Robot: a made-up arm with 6 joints. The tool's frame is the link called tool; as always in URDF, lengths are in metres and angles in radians. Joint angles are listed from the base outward. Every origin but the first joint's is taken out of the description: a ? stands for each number. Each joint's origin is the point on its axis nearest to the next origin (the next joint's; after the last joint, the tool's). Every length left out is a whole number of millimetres.
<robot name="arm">
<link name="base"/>
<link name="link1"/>
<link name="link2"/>
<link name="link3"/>
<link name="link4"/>
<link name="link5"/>
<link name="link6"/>
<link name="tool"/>
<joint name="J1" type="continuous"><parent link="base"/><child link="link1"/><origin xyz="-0.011 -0.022 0.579" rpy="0.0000 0.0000 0.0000"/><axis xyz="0 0 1"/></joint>
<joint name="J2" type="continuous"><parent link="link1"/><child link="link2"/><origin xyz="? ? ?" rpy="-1.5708 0.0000 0.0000"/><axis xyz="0 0 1"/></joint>
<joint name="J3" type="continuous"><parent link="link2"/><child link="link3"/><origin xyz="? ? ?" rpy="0.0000 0.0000 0.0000"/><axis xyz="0 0 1"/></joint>
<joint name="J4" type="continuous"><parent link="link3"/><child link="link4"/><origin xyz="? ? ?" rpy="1.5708 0.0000 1.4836"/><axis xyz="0 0 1"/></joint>
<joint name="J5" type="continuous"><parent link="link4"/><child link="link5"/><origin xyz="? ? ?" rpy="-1.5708 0.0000 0.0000"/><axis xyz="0 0 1"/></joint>
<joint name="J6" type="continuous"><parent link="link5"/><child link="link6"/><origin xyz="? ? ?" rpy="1.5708 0.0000 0.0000"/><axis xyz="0 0 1"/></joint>
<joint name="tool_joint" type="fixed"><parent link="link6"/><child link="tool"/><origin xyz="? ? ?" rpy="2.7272 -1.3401 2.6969"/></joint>
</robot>
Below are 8 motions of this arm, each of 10 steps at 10 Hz.
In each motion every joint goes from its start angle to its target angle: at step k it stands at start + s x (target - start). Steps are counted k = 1, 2, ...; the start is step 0. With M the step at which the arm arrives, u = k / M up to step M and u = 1 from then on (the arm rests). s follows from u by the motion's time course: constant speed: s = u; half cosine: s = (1 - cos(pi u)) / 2; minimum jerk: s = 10 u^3 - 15 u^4 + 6 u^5.
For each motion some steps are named. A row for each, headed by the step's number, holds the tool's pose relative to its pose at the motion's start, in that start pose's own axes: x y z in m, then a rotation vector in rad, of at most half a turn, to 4 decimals.
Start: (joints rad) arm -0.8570 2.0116 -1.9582 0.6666 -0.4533 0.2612
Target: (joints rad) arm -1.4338 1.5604 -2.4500 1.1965 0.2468 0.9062
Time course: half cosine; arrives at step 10
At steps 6, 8, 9, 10:
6: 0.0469 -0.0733 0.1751 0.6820 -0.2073 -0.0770
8: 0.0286 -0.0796 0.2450 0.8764 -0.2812 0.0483
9: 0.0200 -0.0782 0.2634 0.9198 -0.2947 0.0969
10: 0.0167 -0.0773 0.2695 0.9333 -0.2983 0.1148

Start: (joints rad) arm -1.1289 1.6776 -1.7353 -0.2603 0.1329 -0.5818
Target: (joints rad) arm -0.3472 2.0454 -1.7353 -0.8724 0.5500 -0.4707
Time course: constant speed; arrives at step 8
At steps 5, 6, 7, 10:
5: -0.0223 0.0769 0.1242 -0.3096 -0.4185 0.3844
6: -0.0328 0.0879 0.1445 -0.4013 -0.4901 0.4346
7: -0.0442 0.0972 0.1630 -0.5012 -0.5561 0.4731
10: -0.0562 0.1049 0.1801 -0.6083 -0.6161 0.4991

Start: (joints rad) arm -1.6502 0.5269 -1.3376 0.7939 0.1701 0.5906
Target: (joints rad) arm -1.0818 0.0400 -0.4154 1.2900 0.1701 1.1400
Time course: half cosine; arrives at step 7
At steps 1, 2, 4, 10:
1: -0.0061 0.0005 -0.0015 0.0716 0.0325 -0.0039
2: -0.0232 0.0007 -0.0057 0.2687 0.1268 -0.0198
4: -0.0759 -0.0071 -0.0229 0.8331 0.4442 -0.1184
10: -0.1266 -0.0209 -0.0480 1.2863 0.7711 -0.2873

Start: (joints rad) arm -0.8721 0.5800 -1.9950 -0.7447 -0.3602 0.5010
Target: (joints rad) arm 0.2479 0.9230 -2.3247 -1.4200 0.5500 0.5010
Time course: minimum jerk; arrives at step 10
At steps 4, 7, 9, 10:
4: -0.0140 0.0079 -0.0558 0.1319 0.2717 0.0562
7: -0.0527 0.0538 -0.1128 0.3695 0.6725 0.2151
9: -0.0653 0.0713 -0.1190 0.4427 0.7801 0.2782
10: -0.0659 0.0722 -0.1192 0.4468 0.7859 0.2819

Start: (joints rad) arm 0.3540 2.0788 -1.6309 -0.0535 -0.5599 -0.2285
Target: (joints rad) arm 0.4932 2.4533 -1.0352 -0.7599 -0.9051 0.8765
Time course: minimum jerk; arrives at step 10
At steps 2, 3, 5, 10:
2: -0.0073 0.0134 0.0016 0.0433 -0.0081 0.0393
3: -0.0221 0.0366 0.0055 0.1264 -0.0205 0.1139
5: -0.0827 0.0986 0.0263 0.4306 -0.0279 0.3826
10: -0.1949 0.1398 0.0719 0.9662 0.1249 0.8523

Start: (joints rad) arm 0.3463 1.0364 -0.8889 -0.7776 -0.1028 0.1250
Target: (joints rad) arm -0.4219 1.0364 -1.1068 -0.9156 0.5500 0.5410
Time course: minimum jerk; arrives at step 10
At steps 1, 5, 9, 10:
1: -0.0002 -0.0001 -0.0020 0.0015 0.0107 0.0012
5: -0.0434 -0.0113 -0.1075 0.0991 0.6449 0.0018
9: -0.1340 -0.0320 -0.1747 0.1935 1.3009 -0.1372
10: -0.1359 -0.0324 -0.1754 0.1949 1.3124 -0.1409

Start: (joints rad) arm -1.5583 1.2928 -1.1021 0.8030 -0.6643 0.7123
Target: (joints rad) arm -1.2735 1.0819 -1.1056 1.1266 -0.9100 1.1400
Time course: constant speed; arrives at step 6
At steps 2, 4, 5, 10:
2: -0.0103 0.0105 0.0317 0.2963 -0.0310 -0.0443
4: -0.0207 0.0120 0.0618 0.5930 -0.0455 -0.0992
5: -0.0257 0.0096 0.0755 0.7405 -0.0475 -0.1316
10: -0.0306 0.0054 0.0881 0.8866 -0.0465 -0.1681

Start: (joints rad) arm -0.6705 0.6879 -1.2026 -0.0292 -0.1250 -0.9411
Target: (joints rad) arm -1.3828 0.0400 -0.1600 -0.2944 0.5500 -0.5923
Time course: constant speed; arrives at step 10
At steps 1, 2, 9, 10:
1: -0.0186 0.0235 -0.0027 -0.0128 0.0251 0.1229
2: -0.0398 0.0462 -0.0057 -0.0208 0.0599 0.2460
9: -0.2372 0.1630 -0.0092 0.0402 0.5538 1.0541
10: -0.2681 0.1723 -0.0042 0.0632 0.6564 1.1551

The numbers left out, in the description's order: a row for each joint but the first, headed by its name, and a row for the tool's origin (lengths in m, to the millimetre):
J2: 0.015 0.034 0.000
J3: -0.159 -0.019 0.000
J4: 0.137 -0.002 0.000
J5: 0.029 0.012 0.000
J6: -0.001 -0.141 0.000
tool: 0.024 0.026 0.000

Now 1 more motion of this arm.
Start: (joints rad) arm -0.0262 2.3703 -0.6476 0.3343 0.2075 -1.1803
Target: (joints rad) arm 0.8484 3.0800 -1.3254 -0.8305 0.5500 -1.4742
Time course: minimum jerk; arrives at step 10
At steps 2, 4, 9, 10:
2: 0.0029 0.0035 -0.0049 -0.1229 0.0045 0.0586
4: 0.0137 0.0095 -0.0334 -0.6636 0.0445 0.3370
9: 0.0455 -0.0634 -0.0813 -1.9723 0.3462 1.1594
10: 0.0461 -0.0647 -0.0811 -1.9877 0.3525 1.1706

